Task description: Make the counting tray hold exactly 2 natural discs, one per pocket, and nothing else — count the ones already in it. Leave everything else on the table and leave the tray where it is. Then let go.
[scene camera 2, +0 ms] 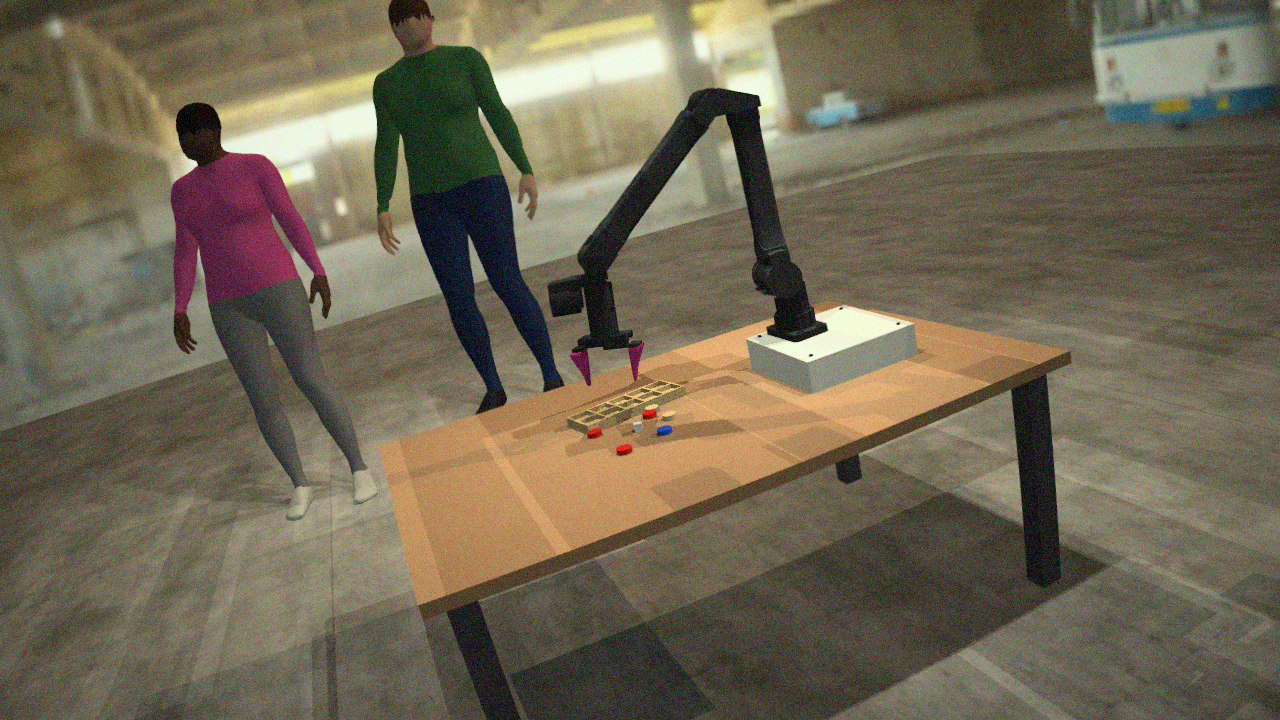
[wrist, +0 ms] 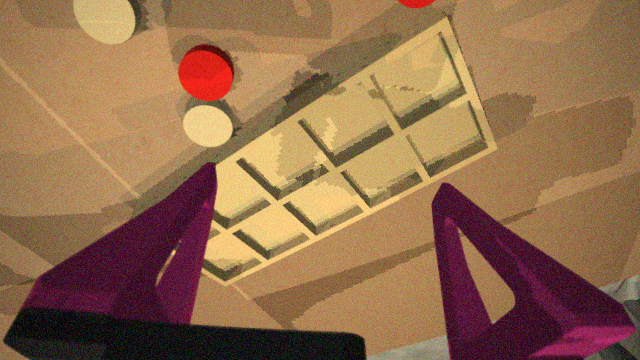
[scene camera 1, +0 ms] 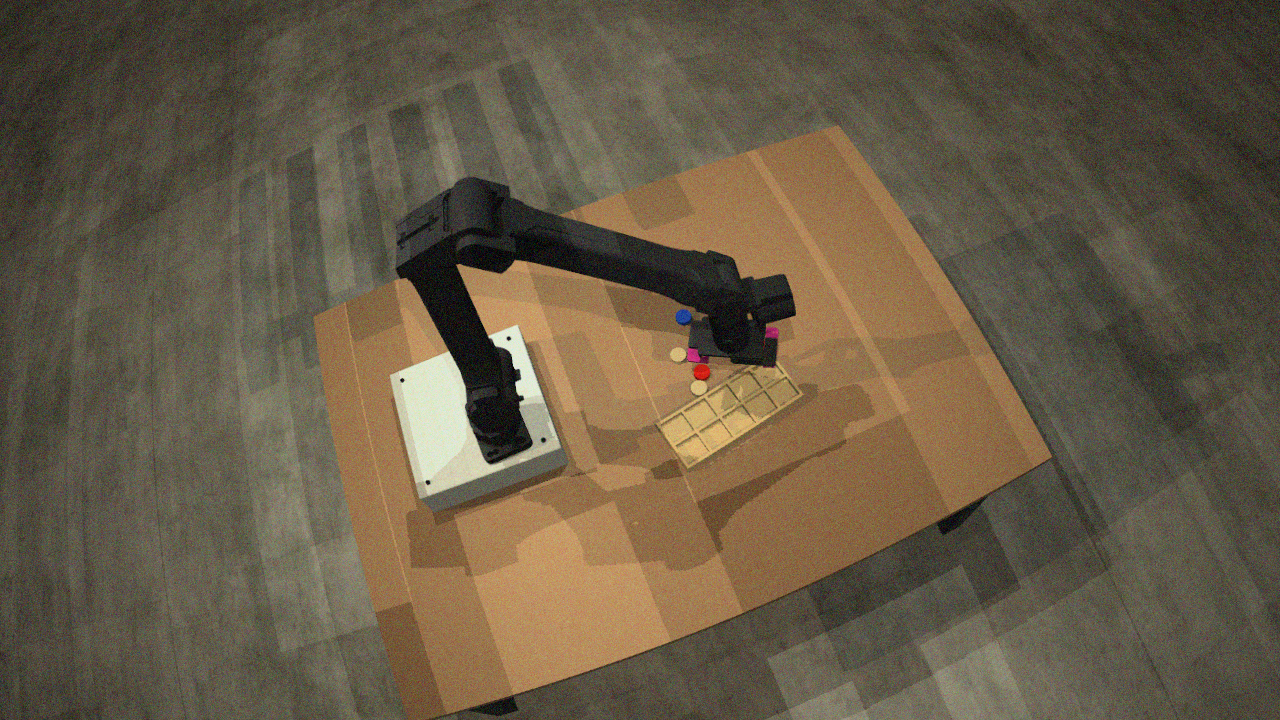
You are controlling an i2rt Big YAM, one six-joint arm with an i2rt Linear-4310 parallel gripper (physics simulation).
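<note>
The counting tray (scene camera 1: 744,431) (scene camera 2: 617,417) (wrist: 472,95) is a pale wooden grid with two rows of pockets. No disc shows in its visible pockets; my finger hides part of its left end in the wrist view. One natural disc (scene camera 1: 699,387) (scene camera 2: 651,408) (wrist: 208,125) lies on the table by the tray's long side, beside a red disc (scene camera 1: 701,371) (scene camera 2: 649,414) (wrist: 206,73). Another natural disc (scene camera 1: 677,354) (scene camera 2: 668,415) (wrist: 106,19) lies farther from the tray. My gripper (scene camera 1: 733,344) (scene camera 2: 612,382) (wrist: 330,183) is open and empty, raised above the table and tray.
A blue disc (scene camera 1: 683,317) (scene camera 2: 664,430), a small white block (scene camera 2: 638,427) and two more red discs, one near the tray's end (scene camera 2: 594,433) and one farther out (scene camera 2: 623,449), lie on the table. The white base box (scene camera 1: 429,420) (scene camera 2: 859,344) carries the arm. Two people stand behind the table.
</note>
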